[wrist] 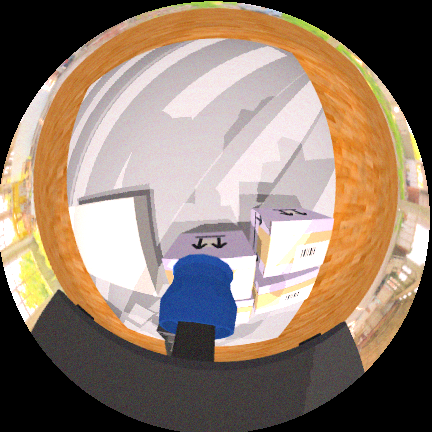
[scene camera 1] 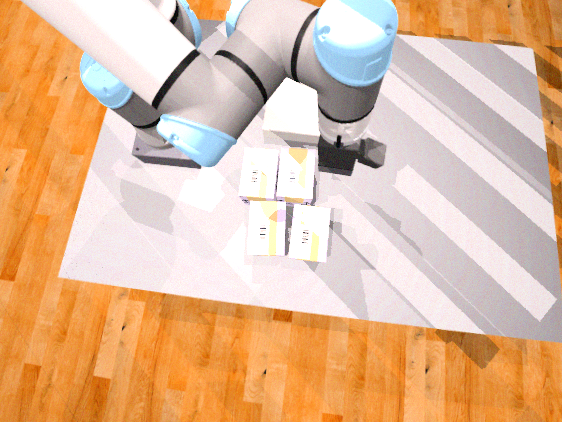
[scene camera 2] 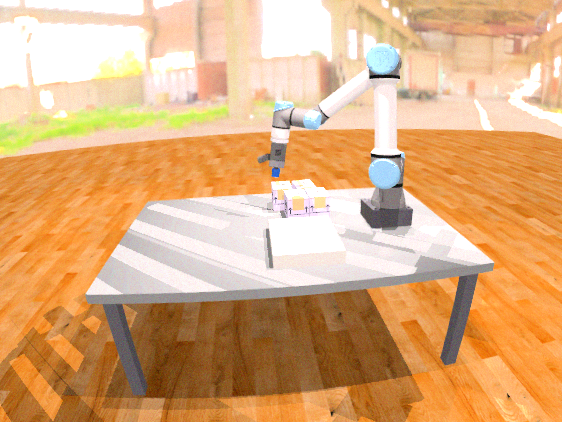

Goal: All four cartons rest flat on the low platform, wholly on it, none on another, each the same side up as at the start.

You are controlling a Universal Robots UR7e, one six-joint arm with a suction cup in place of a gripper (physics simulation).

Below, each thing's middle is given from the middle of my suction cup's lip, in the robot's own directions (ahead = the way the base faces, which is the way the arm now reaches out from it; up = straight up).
My suction cup is 290 mm to the right of the low white platform (scene camera 2: 301, 241), 170 mm above it and 110 mm past it.
